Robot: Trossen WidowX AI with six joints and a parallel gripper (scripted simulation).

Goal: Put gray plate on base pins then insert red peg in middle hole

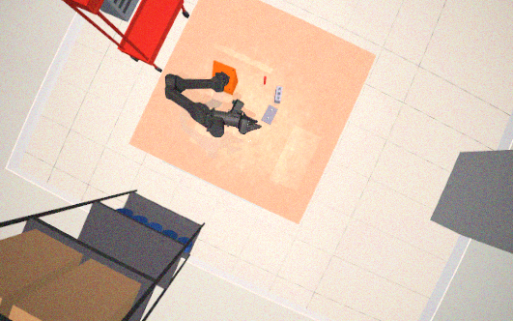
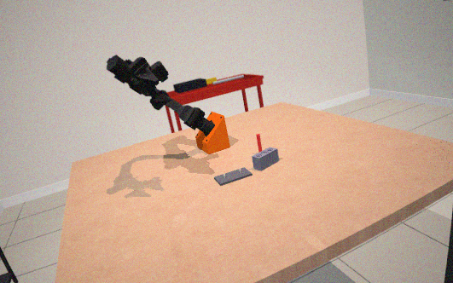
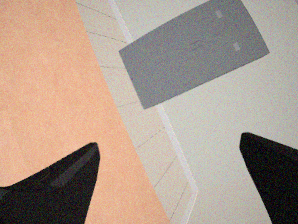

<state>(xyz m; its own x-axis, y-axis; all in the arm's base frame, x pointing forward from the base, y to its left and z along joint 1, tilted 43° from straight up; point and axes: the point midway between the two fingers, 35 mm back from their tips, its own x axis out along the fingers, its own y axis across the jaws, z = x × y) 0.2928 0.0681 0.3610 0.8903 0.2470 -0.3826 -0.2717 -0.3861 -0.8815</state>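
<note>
My gripper tip is 310 mm above the gray plate, 300 mm to the right of it and 30 mm past it. From my gripper tip the other things lie so: red peg 330 mm to the left, 310 mm below, 160 mm behind; then base 340 mm below, 160 mm to the left, 10 mm behind.
</note>
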